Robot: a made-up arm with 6 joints. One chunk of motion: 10 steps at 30 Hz.
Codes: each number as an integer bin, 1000 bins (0 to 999) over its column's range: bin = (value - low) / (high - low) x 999, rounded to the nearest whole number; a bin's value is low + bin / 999 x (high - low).
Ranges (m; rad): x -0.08..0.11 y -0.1..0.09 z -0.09..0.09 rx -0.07..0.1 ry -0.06..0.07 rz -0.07..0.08
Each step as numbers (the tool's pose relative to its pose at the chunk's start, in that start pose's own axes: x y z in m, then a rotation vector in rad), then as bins.
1 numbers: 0.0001 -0.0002 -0.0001 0.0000 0.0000 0.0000
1 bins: 421 525 499 411 461 466
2 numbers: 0.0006 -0.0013 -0.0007 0.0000 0.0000 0.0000
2 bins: 424 519 496 411 461 466
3 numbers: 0.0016 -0.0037 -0.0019 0.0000 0.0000 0.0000
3 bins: 429 506 489 411 461 466
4 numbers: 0.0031 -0.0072 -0.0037 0.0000 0.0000 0.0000
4 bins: 437 488 479 411 461 466
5 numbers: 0.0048 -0.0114 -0.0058 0.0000 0.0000 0.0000
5 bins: 446 466 467 411 461 466
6 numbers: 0.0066 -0.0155 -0.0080 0.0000 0.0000 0.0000
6 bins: 455 444 455 411 461 466
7 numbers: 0.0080 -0.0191 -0.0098 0.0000 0.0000 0.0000
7 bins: 463 425 445 411 461 466
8 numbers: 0.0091 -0.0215 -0.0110 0.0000 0.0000 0.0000
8 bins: 468 413 438 411 461 466
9 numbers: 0.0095 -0.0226 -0.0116 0.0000 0.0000 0.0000
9 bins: 471 407 435 411 461 466
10 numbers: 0.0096 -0.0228 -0.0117 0.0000 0.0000 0.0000
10 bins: 471 406 435 411 461 466
